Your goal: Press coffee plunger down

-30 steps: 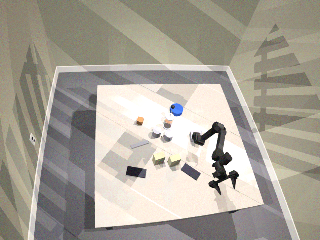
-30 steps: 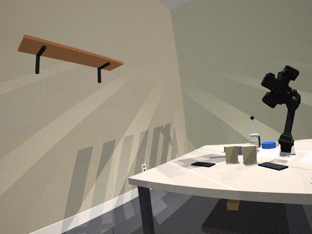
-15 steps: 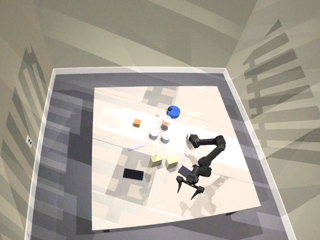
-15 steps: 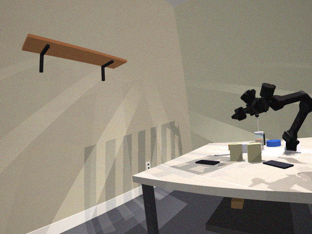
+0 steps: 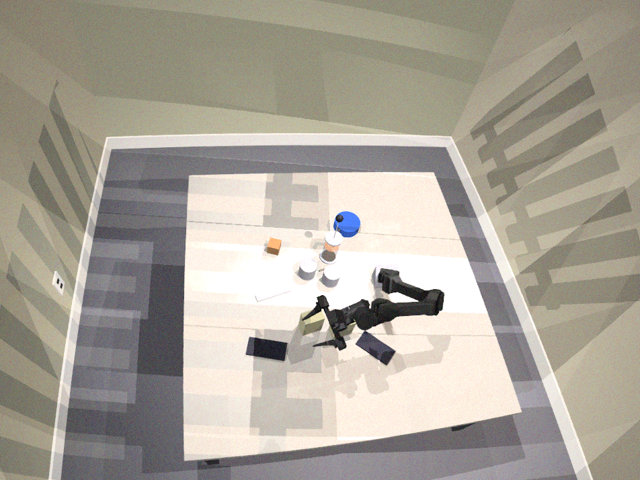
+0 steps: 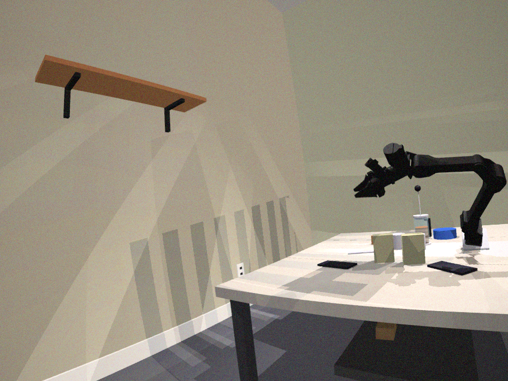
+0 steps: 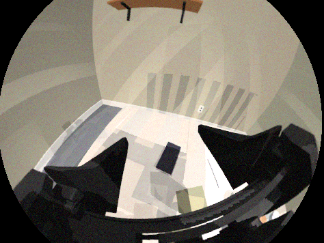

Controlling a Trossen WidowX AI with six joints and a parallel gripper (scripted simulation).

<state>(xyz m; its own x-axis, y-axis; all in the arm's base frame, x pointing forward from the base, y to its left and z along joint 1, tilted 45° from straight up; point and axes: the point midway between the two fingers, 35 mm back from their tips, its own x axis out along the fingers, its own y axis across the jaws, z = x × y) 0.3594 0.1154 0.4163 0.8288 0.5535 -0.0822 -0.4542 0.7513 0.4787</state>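
My gripper tip is 510 mm to the left of the coffee press, 150 mm above it and 120 mm past it. Also, from my gripper tip: blue disc: 660 mm to the right, 260 mm below, 200 mm behind; then orange cube: 500 mm to the right, 260 mm below, 130 mm ahead; then grey bar: 290 mm to the right, 280 mm below, 120 mm ahead.
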